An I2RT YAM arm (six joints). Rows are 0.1 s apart.
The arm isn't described. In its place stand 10 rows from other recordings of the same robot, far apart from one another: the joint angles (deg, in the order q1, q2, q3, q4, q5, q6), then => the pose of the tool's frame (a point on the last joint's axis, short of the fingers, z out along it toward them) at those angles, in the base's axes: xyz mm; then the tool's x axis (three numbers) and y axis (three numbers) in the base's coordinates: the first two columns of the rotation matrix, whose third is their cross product.
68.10 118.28 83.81 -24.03 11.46 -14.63 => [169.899 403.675 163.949 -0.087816 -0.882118 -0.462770 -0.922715 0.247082 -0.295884]
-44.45 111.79 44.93 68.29 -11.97 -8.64 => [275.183 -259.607 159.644 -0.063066 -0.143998 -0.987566 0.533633 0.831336 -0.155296]
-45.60 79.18 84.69 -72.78 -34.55 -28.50 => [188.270 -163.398 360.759 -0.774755 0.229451 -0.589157 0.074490 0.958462 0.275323]
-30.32 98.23 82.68 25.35 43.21 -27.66 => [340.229 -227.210 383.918 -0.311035 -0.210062 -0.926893 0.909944 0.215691 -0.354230]
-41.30 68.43 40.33 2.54 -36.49 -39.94 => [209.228 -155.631 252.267 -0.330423 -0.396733 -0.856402 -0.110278 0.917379 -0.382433]
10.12 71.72 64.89 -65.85 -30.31 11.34 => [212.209 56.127 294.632 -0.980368 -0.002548 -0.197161 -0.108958 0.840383 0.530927]
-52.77 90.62 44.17 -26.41 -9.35 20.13 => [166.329 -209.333 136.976 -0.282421 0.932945 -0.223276 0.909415 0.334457 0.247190]
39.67 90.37 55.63 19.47 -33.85 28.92 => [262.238 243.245 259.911 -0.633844 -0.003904 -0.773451 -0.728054 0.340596 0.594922]
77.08 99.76 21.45 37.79 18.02 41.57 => [67.780 246.217 75.846 -0.688807 -0.180605 -0.702087 -0.557708 0.750746 0.354037]
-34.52 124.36 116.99 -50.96 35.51 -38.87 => [378.608 -285.501 271.868 -0.993133 0.063068 -0.098539 0.114717 0.690302 -0.714369]
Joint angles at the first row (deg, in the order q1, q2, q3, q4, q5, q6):
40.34 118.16 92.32 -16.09 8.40 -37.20
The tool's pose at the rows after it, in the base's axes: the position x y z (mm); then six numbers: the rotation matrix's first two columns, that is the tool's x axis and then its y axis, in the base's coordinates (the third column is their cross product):
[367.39 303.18 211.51 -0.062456 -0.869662 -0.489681 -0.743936 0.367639 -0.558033]
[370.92 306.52 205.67 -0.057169 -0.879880 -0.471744 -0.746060 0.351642 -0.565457]
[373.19 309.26 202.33 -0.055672 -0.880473 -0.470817 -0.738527 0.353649 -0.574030]
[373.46 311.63 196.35 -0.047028 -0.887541 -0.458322 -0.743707 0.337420 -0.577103]
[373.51 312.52 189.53 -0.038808 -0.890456 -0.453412 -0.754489 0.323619 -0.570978]
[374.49 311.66 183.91 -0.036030 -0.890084 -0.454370 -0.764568 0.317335 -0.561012]
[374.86 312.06 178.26 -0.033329 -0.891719 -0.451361 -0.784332 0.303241 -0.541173]
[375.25 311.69 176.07 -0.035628 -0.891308 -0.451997 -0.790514 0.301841 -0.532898]
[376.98 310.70 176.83 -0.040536 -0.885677 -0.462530 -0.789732 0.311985 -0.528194]
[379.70 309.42 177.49 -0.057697 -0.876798 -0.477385 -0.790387 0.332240 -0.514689]
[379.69 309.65 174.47 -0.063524 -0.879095 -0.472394 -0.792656 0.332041 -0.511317]
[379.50 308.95 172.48 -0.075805 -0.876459 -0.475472 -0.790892 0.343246 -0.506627]
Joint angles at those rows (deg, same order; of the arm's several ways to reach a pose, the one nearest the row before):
40.30 119.69 92.84 -16.07 10.31 -39.28
40.36 121.20 94.01 -16.32 10.72 -40.14
40.47 122.08 94.45 -15.46 11.30 -40.25
40.67 122.90 94.51 -15.19 11.34 -40.95
40.69 123.54 94.12 -14.71 10.64 -41.39
40.47 124.02 93.71 -14.29 9.72 -41.55
40.38 124.74 93.95 -15.03 8.36 -41.66
40.29 124.98 93.95 -15.21 7.89 -41.54
40.04 125.00 94.08 -14.99 7.50 -41.12
39.68 125.22 94.58 -15.21 7.00 -39.99
39.72 125.56 94.58 -15.36 7.15 -39.84
39.68 125.60 94.21 -15.09 7.35 -39.15

